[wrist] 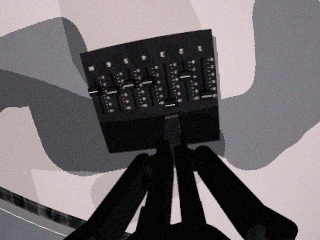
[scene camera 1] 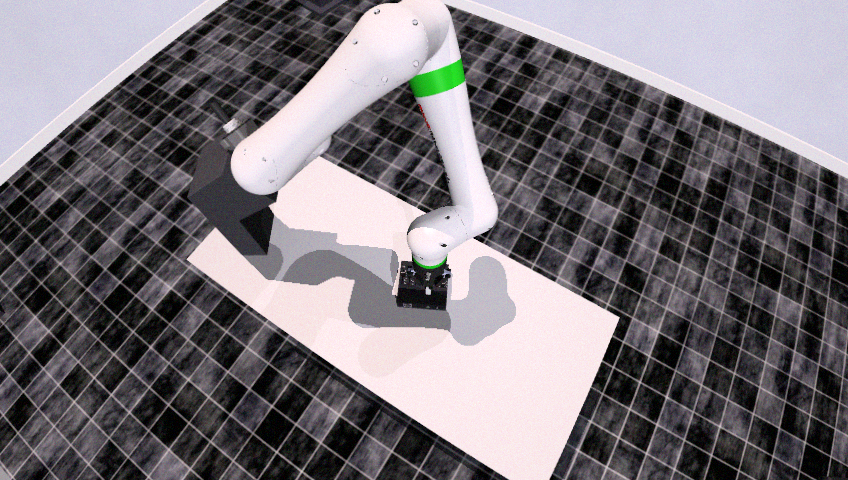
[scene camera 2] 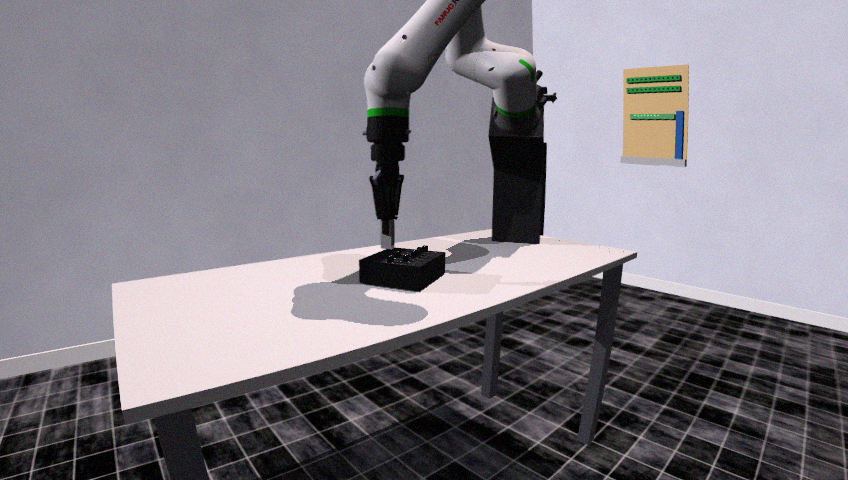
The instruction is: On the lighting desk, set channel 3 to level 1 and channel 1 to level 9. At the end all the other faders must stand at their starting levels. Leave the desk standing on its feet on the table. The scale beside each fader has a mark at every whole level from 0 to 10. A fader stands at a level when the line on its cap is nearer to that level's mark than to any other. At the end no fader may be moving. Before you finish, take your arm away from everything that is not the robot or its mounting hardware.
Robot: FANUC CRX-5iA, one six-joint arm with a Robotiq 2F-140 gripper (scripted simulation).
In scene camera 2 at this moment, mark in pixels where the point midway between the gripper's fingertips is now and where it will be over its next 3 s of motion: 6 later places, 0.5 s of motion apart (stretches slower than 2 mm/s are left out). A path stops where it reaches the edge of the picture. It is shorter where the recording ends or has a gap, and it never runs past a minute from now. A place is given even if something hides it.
The gripper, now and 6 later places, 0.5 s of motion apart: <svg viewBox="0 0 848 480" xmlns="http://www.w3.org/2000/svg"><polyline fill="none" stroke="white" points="387,248 387,250 387,253 388,253 390,253 392,253 396,254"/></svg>
